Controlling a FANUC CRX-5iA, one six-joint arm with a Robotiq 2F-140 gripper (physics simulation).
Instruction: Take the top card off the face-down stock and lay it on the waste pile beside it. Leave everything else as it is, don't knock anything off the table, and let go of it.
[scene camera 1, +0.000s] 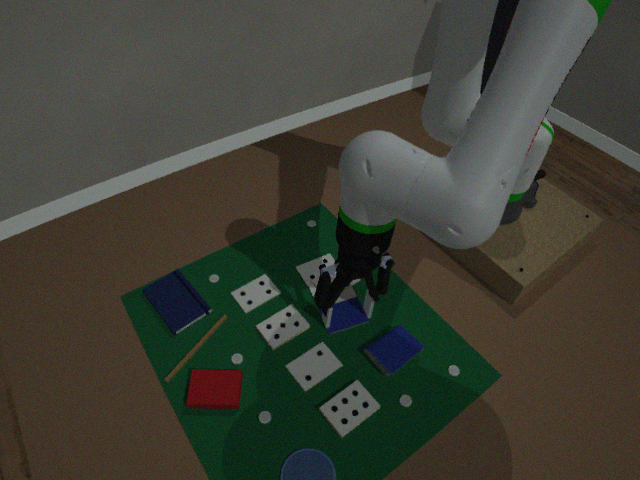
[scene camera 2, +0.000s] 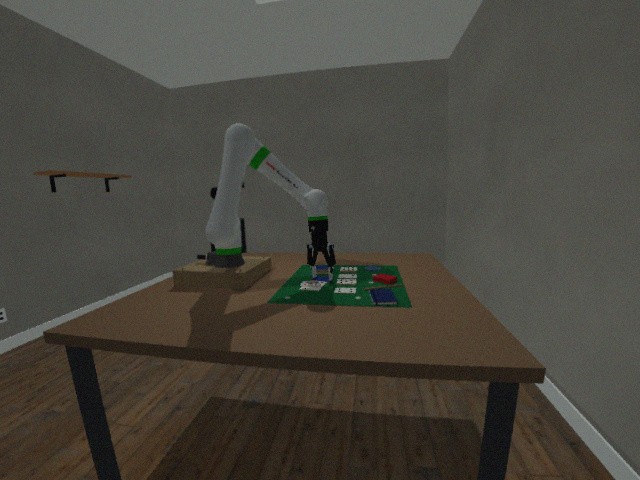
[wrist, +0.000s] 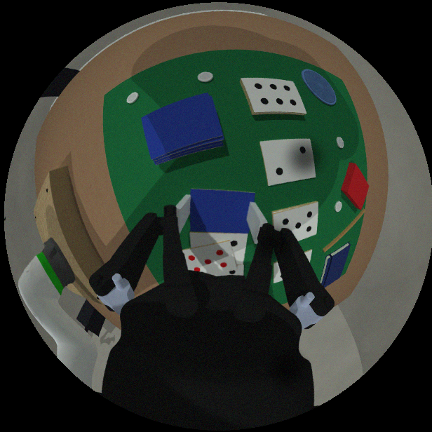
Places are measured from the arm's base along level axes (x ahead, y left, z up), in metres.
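Pixels of known places: gripper, between the fingertips: (scene camera 1: 346, 317) (scene camera 2: 322, 279); arm's base, origin of its link: (scene camera 2: 229, 264).
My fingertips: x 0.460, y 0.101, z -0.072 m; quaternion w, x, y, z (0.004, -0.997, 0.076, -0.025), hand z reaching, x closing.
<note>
For each thing: its top centre in the pictures, then the offset to it from my fingertips.
- face-down stock, centre of its top: (scene camera 1: 396, 348) dx -0.045, dy +0.116, dz +0.027 m
- single blue-backed card, centre of its top: (scene camera 1: 343, 314) (scene camera 2: 322, 278) dx +0.002, dy -0.007, dz +0.004 m
- red box, centre of its top: (scene camera 1: 214, 386) (scene camera 2: 384, 276) dx +0.291, dy +0.043, dz +0.020 m
- dark blue book, centre of its top: (scene camera 1: 175, 298) (scene camera 2: 382, 295) dx +0.311, dy -0.182, dz +0.012 m
- thin stick, centre of its top: (scene camera 1: 196, 346) (scene camera 2: 383, 286) dx +0.299, dy -0.058, dz +0.007 m
- round blue coaster, centre of its top: (scene camera 1: 308, 475) dx +0.200, dy +0.246, dz +0.004 m
The face-down stock (scene camera 1: 393, 348) (wrist: 182, 125) is a slightly fanned blue stack on the green mat. A single blue-backed card (scene camera 1: 347, 316) (scene camera 2: 321, 279) (wrist: 223, 212) lies face down between the fingers, its near end meeting or overlapping the waste pile. The waste pile (scene camera 1: 311, 269) (scene camera 2: 312, 285) (wrist: 210, 256) is a few loosely spread face-up cards, partly hidden by my gripper. My gripper (scene camera 1: 348, 311) (scene camera 2: 322, 276) (wrist: 219, 206) points down with its pale pads against the card's two side edges, shut on it, low over the mat. I cannot tell whether the card is raised.
Face-up cards (scene camera 1: 313, 365) (wrist: 288, 161) lie in a row beside the pile. A red box (scene camera 1: 214, 387), a dark blue book (scene camera 1: 173, 301), a thin stick (scene camera 1: 196, 348), white discs (scene camera 1: 236, 358) and a round blue coaster (scene camera 1: 308, 466) are also on the mat.
</note>
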